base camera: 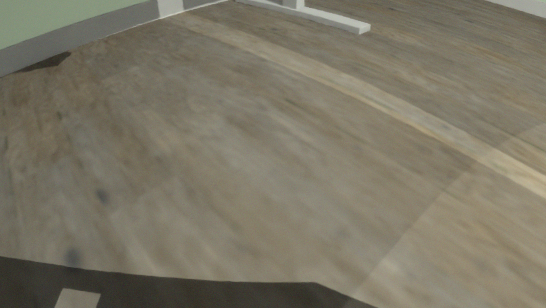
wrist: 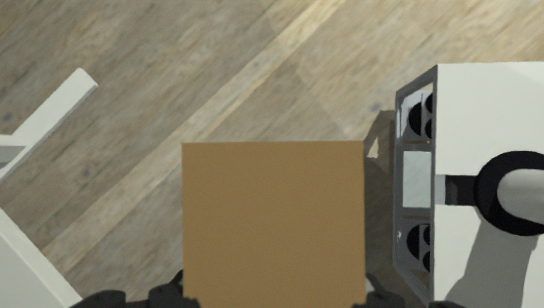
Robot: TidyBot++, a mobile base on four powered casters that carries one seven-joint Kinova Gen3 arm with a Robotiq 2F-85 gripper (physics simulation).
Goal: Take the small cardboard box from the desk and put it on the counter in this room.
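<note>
The small cardboard box (wrist: 273, 220) shows as a plain brown square at the lower middle of the wrist view. My gripper (wrist: 276, 279) is shut on it, with one dark finger at each side of the box at the bottom edge. The box is held up above the wooden floor. The white desk (wrist: 25, 265) shows in part at the lower left of the wrist view, to the left of the box and apart from it. The counter does not show in either view.
A white desk foot (base camera: 330, 19) (wrist: 52, 117) lies on the wooden floor (base camera: 250, 175) (wrist: 165, 65). The robot's white base (wrist: 485, 110) is at the right of the wrist view. A green wall (base camera: 55, 20) with a grey baseboard (base camera: 90, 37) stands at the upper left of the base view.
</note>
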